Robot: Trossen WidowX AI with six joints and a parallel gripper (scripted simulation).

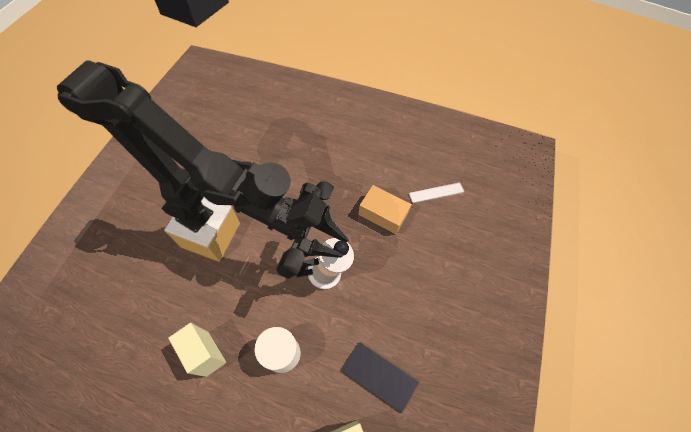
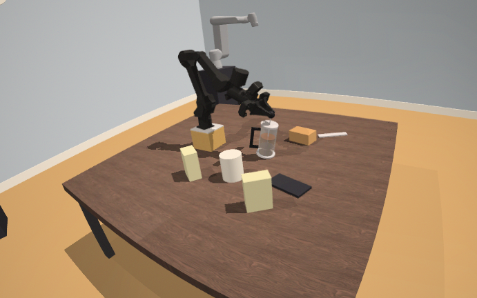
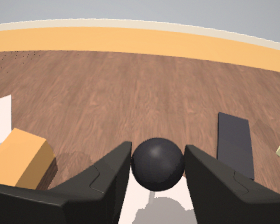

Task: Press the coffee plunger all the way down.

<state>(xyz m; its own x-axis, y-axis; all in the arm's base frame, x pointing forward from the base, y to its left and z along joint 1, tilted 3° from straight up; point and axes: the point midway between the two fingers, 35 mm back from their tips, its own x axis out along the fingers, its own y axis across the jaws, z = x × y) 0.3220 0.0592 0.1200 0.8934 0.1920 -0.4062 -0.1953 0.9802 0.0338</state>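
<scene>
Right now the glass coffee press is 90 mm below my gripper tip, 40 mm behind it and 20 mm to the right of it. From my gripper tip the other things lie so: white flat bar (340 mm to the left, 180 mm below, 100 mm ahead); dark flat slab (180 mm below, 180 mm ahead, 150 mm to the right).
</scene>
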